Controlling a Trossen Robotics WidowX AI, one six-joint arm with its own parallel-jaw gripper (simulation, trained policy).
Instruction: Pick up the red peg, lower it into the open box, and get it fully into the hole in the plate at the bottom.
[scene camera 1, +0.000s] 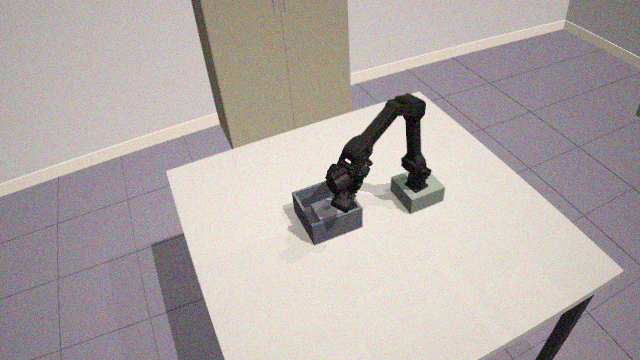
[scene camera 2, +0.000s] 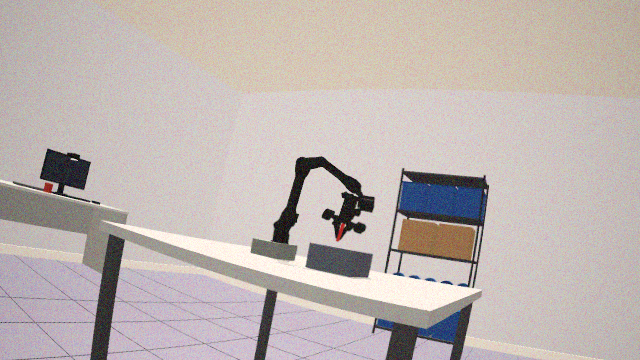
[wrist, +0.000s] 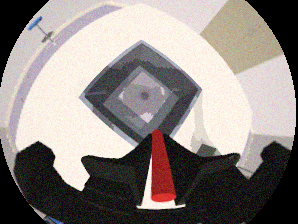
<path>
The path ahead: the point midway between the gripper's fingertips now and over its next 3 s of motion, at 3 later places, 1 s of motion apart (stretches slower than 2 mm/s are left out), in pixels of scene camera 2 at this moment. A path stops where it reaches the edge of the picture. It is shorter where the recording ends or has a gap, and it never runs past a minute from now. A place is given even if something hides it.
My gripper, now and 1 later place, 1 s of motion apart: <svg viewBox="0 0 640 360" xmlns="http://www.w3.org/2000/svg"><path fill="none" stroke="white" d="M338 239L341 256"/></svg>
</path>
